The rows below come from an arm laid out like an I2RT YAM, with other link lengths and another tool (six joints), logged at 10 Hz.
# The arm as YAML. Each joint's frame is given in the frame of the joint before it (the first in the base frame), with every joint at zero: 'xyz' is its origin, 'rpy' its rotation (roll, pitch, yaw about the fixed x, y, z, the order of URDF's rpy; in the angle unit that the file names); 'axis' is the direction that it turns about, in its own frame. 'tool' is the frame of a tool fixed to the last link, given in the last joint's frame.
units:
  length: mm
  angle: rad
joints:
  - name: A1
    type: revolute
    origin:
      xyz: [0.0, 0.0, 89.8]
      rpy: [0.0, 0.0, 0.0]
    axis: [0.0, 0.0, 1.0]
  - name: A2
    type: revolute
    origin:
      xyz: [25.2, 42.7, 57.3]
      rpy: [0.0, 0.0, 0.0]
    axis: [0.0, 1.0, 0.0]
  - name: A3
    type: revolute
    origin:
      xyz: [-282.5, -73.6, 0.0]
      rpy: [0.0, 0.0, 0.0]
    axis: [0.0, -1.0, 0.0]
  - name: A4
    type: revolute
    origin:
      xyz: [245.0, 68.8, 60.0]
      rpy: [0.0, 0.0, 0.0]
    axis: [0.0, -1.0, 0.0]
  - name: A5
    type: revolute
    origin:
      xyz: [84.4, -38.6, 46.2]
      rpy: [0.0, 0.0, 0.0]
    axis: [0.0, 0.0, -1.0]
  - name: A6
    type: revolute
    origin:
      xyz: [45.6, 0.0, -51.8]
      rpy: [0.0, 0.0, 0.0]
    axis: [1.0, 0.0, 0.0]
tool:
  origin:
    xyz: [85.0, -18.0, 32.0]
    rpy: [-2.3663, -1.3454, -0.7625]
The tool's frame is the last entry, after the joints.
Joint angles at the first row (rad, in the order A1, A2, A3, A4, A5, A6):
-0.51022, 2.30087, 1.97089, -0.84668, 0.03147, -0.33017
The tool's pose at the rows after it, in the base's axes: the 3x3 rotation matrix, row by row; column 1 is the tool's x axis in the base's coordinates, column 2 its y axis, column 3 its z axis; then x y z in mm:
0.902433 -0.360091 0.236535; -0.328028 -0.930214 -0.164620; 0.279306 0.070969 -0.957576; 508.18 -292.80 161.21
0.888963 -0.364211 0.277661; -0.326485 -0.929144 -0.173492; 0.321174 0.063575 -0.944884; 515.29 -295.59 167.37
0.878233 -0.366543 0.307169; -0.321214 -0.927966 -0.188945; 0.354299 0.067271 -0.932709; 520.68 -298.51 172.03
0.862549 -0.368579 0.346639; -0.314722 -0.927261 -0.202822; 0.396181 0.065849 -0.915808; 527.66 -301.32 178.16
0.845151 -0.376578 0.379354; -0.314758 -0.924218 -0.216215; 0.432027 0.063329 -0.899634; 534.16 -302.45 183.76
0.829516 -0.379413 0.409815; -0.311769 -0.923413 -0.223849; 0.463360 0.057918 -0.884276; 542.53 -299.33 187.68
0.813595 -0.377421 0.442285; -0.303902 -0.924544 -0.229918; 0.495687 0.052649 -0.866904; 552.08 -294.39 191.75
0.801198 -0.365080 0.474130; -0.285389 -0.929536 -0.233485; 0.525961 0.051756 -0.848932; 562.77 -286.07 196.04
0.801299 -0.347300 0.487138; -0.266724 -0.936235 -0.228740; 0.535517 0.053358 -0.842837; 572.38 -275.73 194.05
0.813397 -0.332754 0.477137; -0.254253 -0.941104 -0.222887; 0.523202 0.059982 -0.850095; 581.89 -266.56 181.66
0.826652 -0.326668 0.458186; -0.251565 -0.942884 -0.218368; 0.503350 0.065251 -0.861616; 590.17 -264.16 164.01
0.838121 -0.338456 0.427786; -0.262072 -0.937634 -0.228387; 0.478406 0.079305 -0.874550; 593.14 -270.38 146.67
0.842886 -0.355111 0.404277; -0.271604 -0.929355 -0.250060; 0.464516 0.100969 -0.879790; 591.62 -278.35 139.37
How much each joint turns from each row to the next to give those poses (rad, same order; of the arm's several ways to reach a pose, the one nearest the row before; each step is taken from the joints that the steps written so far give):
0.00190, -0.00001, 0.02553, 0.03168, -0.02785, 0.01717
-0.00037, -0.00001, 0.00383, 0.03850, -0.01144, 0.00687
0.00000, 0.00003, 0.00003, 0.03548, -0.00076, 0.00077
0.00036, -0.00002, -0.00004, 0.04466, -0.00650, 0.00341
0.00420, 0.00001, 0.00004, 0.03887, -0.00037, 0.01259
0.01184, 0.00267, -0.00002, 0.03703, 0.00000, 0.01566
0.01488, 0.00343, -0.00001, 0.03967, -0.00038, 0.01373
0.01982, 0.00305, 0.00002, 0.03813, -0.00001, 0.00609
0.02174, 0.01220, 0.00608, 0.01757, 0.00191, 0.00114
0.02137, 0.03435, 0.02062, -0.00001, 0.01030, 0.00001
0.01031, 0.05227, 0.03892, -0.00915, 0.00878, -0.00038
-0.00306, 0.05227, 0.04429, -0.01910, 0.01983, -0.00077
-0.00723, 0.02365, 0.02247, -0.01219, 0.02557, -0.00380

